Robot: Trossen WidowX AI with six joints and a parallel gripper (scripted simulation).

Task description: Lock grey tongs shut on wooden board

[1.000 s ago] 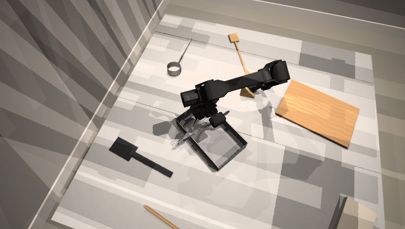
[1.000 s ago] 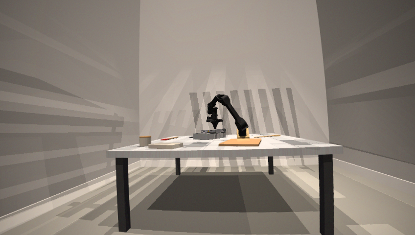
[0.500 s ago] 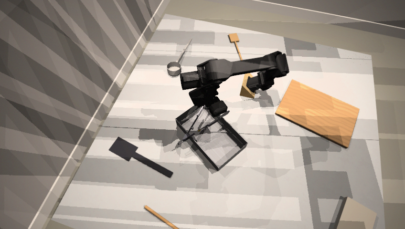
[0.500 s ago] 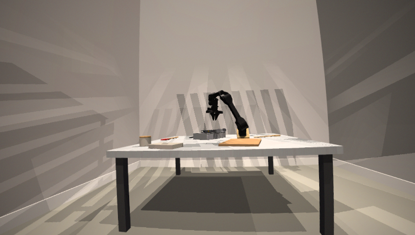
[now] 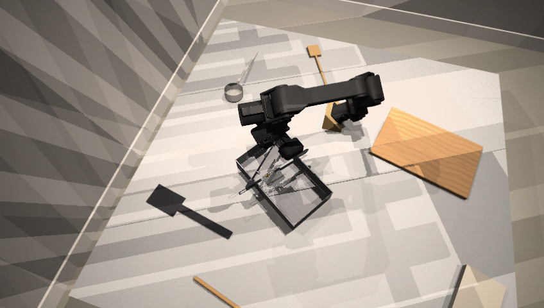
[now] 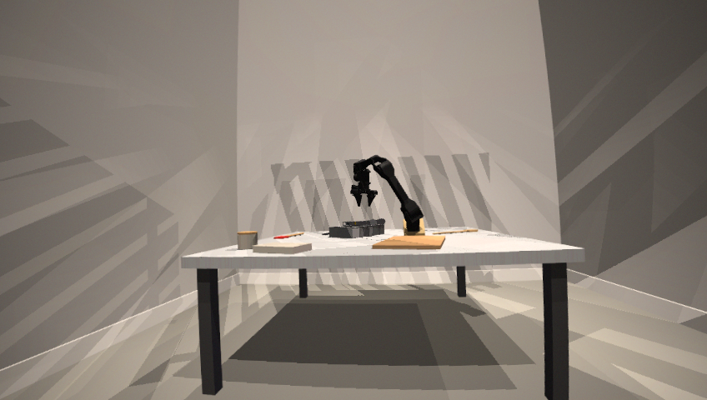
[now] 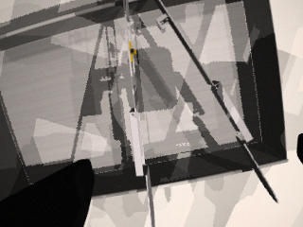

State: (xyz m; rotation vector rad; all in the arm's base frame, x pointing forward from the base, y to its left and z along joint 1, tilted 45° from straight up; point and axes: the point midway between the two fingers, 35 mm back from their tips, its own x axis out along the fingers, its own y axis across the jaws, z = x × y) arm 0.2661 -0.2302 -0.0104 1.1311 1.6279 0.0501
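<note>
Right now the roasting tin is 14 cm below my gripper tip, 4 cm to the left of it and 4 cm ahead of it. From my gripper tip the other things lie so: black spatula 25 cm to the right, 23 cm ahead, 17 cm below; beige block 68 cm to the left, 27 cm ahead, 16 cm below; wooden board 52 cm to the left, 23 cm behind, 16 cm below.
</note>
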